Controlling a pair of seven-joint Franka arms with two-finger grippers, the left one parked.
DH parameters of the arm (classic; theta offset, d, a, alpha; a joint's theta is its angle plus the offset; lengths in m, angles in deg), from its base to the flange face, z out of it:
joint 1: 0 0.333 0 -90
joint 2: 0 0 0 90
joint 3: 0 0.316 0.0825 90
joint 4: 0 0 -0.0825 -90
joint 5: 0 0.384 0 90
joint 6: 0 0 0.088 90
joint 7: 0 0.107 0 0
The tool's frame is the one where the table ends.
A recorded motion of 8 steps. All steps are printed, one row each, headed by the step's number.
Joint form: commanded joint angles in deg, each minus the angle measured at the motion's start. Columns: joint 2, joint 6, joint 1, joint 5, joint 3, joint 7, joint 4.
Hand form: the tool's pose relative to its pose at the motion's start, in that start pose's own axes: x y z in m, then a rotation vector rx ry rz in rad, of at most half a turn. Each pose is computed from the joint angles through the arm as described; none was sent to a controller.
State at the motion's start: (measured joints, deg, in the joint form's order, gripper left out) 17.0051 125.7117 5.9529 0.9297 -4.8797 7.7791 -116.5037
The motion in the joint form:
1: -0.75 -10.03 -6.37 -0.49 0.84 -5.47 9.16
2: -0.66 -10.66 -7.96 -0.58 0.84 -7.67 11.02
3: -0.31 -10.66 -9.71 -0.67 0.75 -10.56 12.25
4: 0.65 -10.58 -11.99 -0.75 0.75 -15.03 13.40
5: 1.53 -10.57 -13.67 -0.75 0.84 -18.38 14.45
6: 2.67 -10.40 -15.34 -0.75 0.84 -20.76 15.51
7: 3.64 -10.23 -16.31 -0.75 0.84 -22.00 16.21
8: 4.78 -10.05 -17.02 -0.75 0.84 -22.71 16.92
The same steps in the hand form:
1: 0.0233 0.0555 -0.0645 0.0117 -0.0048 -0.0058
2: 0.0293 0.0723 -0.0775 0.0143 0.0147 -0.0174
3: 0.0341 0.0921 -0.0834 0.0152 0.0298 -0.0367
4: 0.0392 0.1167 -0.0821 0.0158 0.0342 -0.0759
5: 0.0433 0.1342 -0.0807 0.0170 0.0373 -0.1070
6: 0.0476 0.1526 -0.0766 0.0180 0.0386 -0.1199
7: 0.0508 0.1634 -0.0717 0.0187 0.0367 -0.1250
8: 0.0545 0.1714 -0.0649 0.0194 0.0322 -0.1254

